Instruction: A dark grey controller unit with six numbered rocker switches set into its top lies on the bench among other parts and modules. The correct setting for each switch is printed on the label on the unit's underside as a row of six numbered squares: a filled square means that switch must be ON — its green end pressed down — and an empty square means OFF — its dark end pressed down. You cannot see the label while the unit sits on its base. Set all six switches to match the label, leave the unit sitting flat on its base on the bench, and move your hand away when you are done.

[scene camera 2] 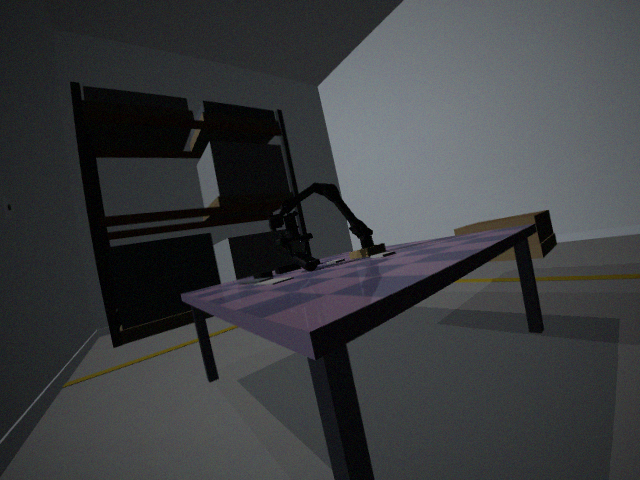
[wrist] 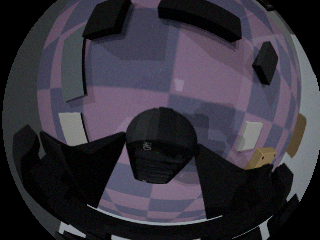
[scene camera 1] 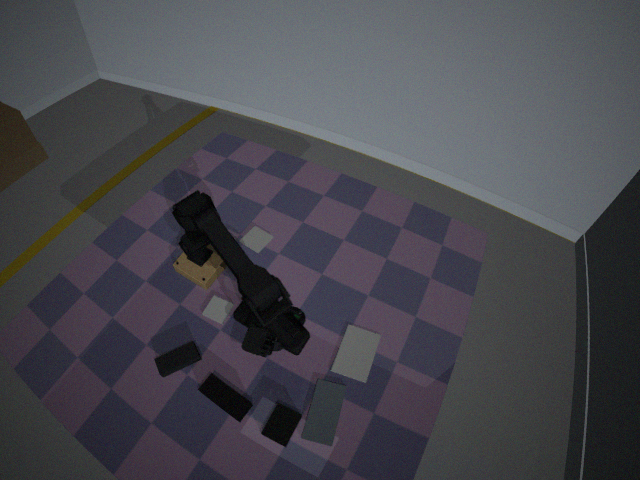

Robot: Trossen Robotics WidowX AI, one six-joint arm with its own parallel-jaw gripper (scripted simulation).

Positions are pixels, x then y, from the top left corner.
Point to a grey plate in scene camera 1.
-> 321, 423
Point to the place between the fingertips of my gripper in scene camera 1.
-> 274, 337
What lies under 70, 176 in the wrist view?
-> My gripper.
